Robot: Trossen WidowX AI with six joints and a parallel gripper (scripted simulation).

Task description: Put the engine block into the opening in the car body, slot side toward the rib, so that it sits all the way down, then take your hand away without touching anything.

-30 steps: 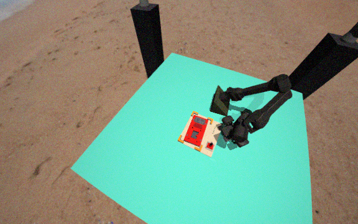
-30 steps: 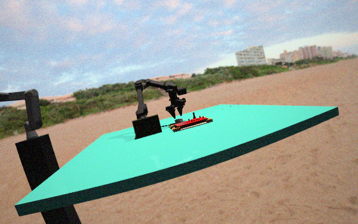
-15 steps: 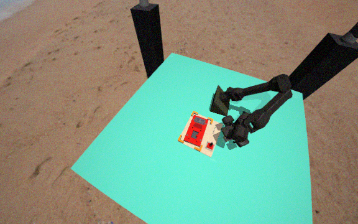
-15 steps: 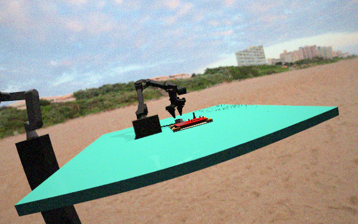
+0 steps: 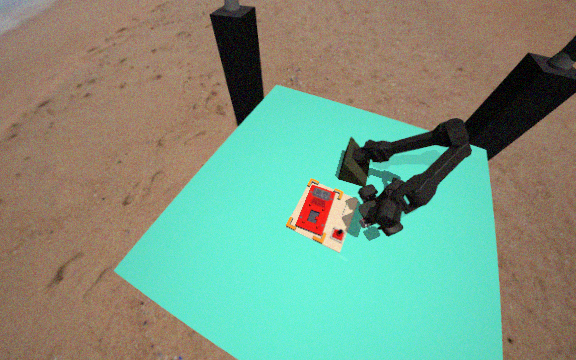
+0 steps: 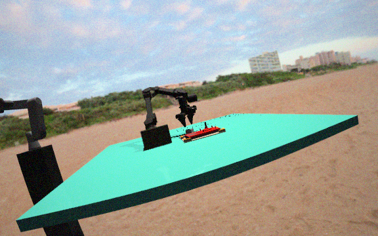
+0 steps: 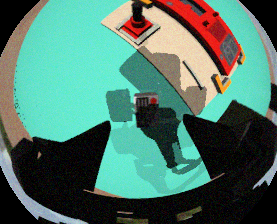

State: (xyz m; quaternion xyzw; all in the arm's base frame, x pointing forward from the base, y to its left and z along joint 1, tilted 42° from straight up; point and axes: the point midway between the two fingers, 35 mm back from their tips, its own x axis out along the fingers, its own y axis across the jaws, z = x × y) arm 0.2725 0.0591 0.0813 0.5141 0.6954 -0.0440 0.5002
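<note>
The engine block is 40 mm below my gripper tip. From my gripper tip the other things lie so: dark peg (90 mm ahead, 100 mm to the right, 20 mm below).
</note>
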